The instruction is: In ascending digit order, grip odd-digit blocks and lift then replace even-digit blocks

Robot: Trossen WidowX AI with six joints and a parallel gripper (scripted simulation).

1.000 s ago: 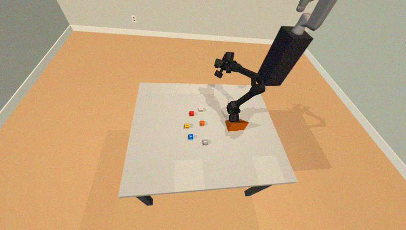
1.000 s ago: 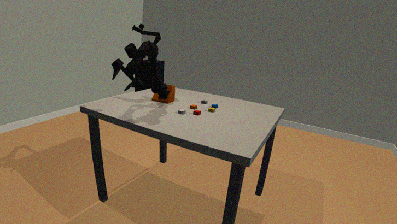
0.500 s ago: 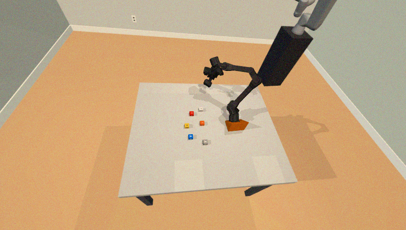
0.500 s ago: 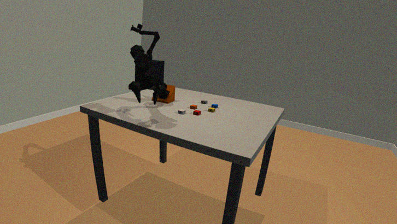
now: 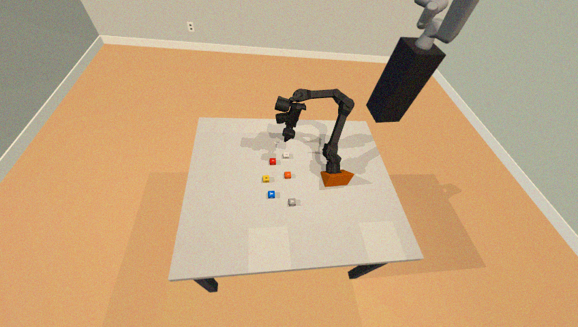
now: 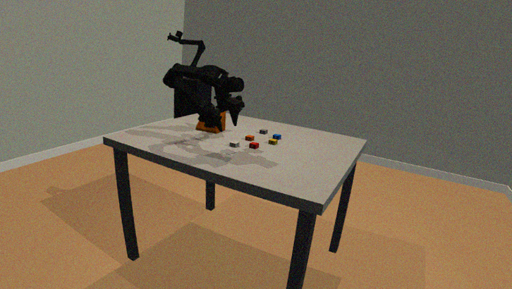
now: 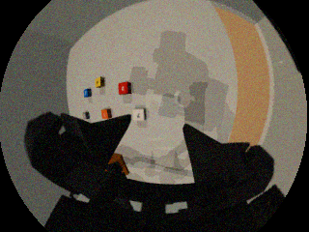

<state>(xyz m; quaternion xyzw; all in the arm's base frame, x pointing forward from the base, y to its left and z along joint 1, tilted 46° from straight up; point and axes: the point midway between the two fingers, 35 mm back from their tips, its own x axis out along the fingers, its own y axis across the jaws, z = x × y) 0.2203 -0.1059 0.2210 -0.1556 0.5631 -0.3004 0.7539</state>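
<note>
Right now my gripper tip is 1 cm short of the orange block, 20 cm to the right of it and 8 cm above it. Also, from my gripper tip: red block: 8 cm ahead, 10 cm to the left, 8 cm below; then white block: 6 cm to the left, 8 cm below; then yellow block: 13 cm ahead, 21 cm to the left, 8 cm below.
</note>
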